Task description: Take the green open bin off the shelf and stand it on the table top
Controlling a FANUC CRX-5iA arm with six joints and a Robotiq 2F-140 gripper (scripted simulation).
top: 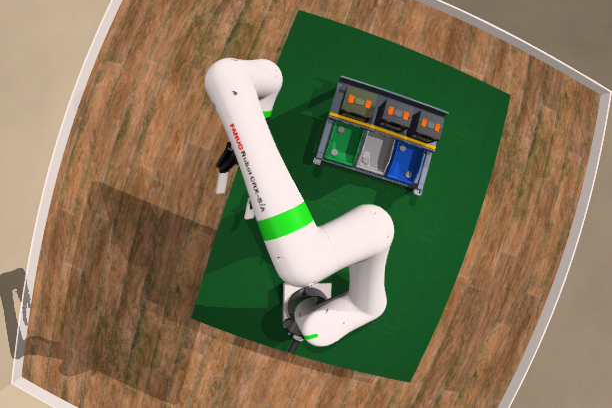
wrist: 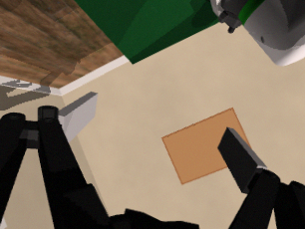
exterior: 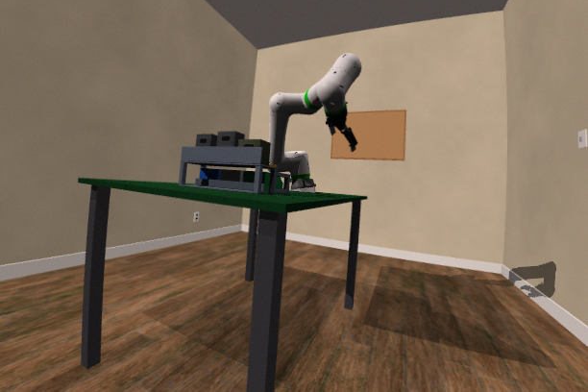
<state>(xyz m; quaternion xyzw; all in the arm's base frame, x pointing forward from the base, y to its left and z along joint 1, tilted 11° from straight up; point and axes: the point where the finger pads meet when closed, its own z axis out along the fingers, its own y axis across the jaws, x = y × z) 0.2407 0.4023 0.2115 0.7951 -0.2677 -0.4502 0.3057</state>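
Right now my hand is 330 mm short of the green open bin, 230 mm above it and 210 mm to the left of it. Round my hand: grey bin (350 mm ahead, 320 mm to the right, 230 mm below); blue bin (440 mm to the right, 370 mm ahead, 230 mm below).
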